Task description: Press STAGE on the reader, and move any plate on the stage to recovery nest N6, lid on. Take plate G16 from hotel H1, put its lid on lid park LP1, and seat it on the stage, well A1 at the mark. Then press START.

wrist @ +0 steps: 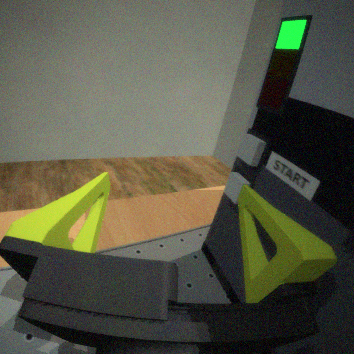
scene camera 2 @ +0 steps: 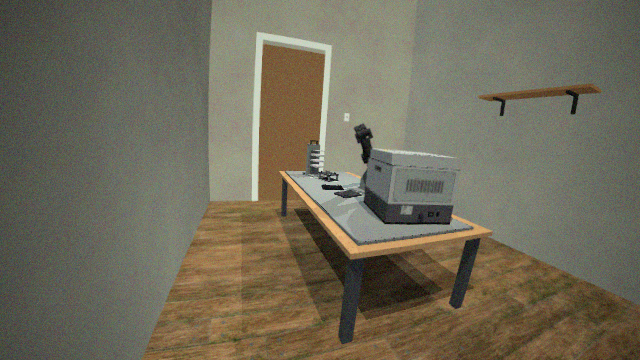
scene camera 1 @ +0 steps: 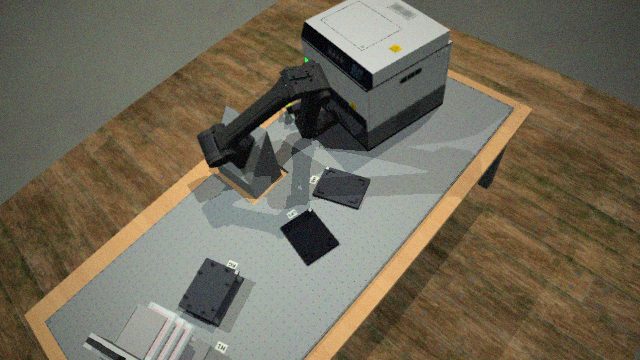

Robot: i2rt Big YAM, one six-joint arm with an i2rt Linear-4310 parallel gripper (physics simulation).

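Seen in the pictures: gripper, fingertip midpoint: (wrist: pixel 175 184); arm's base, link origin: (scene camera 1: pixel 241 147).
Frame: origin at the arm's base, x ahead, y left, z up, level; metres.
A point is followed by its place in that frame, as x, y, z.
The reader (scene camera 1: pixel 410 92) @(0.295, 0.523, 0.022) (scene camera 2: pixel 425 185) @(0.149, 0.735, 0.053) is a big light-grey box with a dark base. No stage shows outside it. My gripper (wrist: pixel 175 184) @(-0.102, 0.357, -0.068) is open and empty beside the reader's front. Its right yellow-green finger overlaps the lower of two grey buttons (wrist: pixel 236 186) @(-0.084, 0.399, -0.063); contact cannot be told. The upper button (wrist: pixel 251 149) @(-0.083, 0.399, -0.032) is by the START label (wrist: pixel 291 175) @(-0.049, 0.399, -0.034). The status light (wrist: pixel 291 34) @(-0.085, 0.405, 0.048) is green. Nest N6 (scene camera 1: pixel 342 187) @(0.297, 0.159, -0.139) (scene camera 2: pixel 348 193) @(0.291, 0.168, -0.139) and lid park LP1 (scene camera 1: pixel 310 237) @(0.345, -0.045, -0.141) (scene camera 2: pixel 332 187) @(0.344, -0.020, -0.141) are dark and bear no plate or lid. Hotel H1 (scene camera 2: pixel 311 161) @(0.376, -0.573, 0.000) is partly cut off in scene camera 1; plate G16 cannot be singled out.
A raised dark stand (scene camera 1: pixel 212 290) @(0.271, -0.371, -0.091) (scene camera 2: pixel 328 176) @(0.286, -0.291, -0.106) labelled RG or similar is between LP1 and the hotel. The arm's grey wedge-shaped base (scene camera 1: pixel 255 172) @(0.084, -0.022, -0.044) is at the table's long edge. A wall shelf (scene camera 2: pixel 540 93) is on the right wall.
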